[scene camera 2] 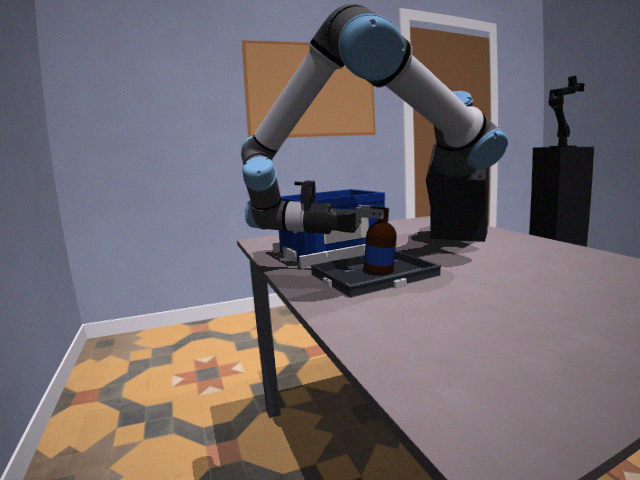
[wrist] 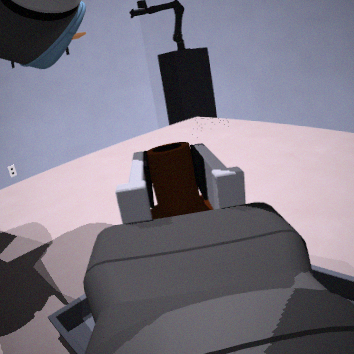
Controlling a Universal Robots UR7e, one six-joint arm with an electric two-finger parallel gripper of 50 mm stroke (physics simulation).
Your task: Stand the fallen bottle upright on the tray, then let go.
gripper: scene camera 2; wrist
blue crate: scene camera 2 304, 243; not seen in the wrist view (out of frame)
same spot on gripper: (scene camera 2: 362, 211) = (wrist: 210, 179)
